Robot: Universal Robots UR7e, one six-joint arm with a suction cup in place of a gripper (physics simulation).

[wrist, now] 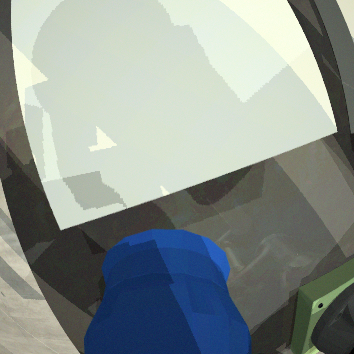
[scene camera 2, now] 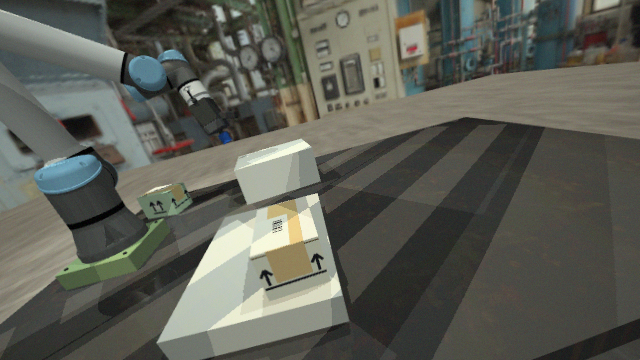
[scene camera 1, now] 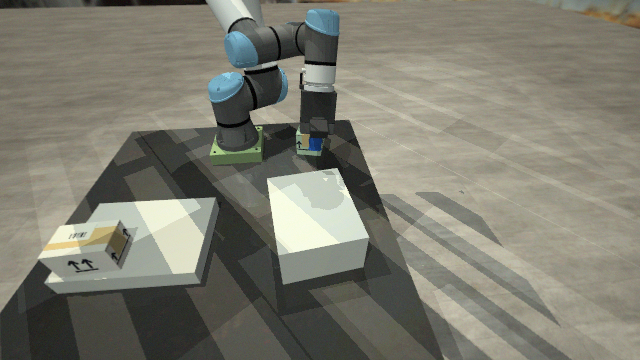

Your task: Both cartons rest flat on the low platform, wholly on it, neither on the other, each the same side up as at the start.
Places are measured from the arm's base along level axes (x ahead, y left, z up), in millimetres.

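Pixels of known places: hand, its tool point: [wrist: 165, 278] [scene camera 2: 228, 141] [scene camera 1: 314, 148]; arm's base, origin of its link: [wrist: 343, 313] [scene camera 2: 116, 243] [scene camera 1: 238, 139].
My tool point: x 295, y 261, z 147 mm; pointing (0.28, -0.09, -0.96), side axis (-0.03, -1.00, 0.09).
Note:
Ahead of a thing's pixels: the offset from my tool point to its middle. Level surfaces: height alone.
A white carton with a tan band @(dx +187, dy -527, dz -105 mm) [scene camera 1: 82, 245] [scene camera 2: 285, 240] rests flat on the low platform @(dx +126, dy -453, dz -167 mm) [scene camera 1: 172, 240] [scene camera 2: 215, 295], near one edge, arrows up. A smaller pale green carton @(dx -298, dy +12, dz -148 mm) [scene camera 1: 301, 149] [scene camera 2: 165, 201] stands upright on the table beside the robot's base; in scene camera 1 the gripper partly hides it. My gripper, a blue suction cup [scene camera 1: 315, 144] [scene camera 2: 226, 138] [wrist: 165, 242], hangs in the air with no carton on it, apart from both cartons. It is open, near the rear end of the tall white block. Neither carton shows in the wrist view.
The tall white block @(dx +136, dy -19, dz -131 mm) [scene camera 1: 320, 220] [scene camera 2: 280, 175] [wrist: 150, 100] stands on the dark table @(dz -191 mm) [scene camera 1: 350, 320] [scene camera 2: 550, 225], apart from the low platform. The green base plate [scene camera 1: 237, 157] [scene camera 2: 110, 270] [wrist: 307, 305] of the arm is at the table's back.

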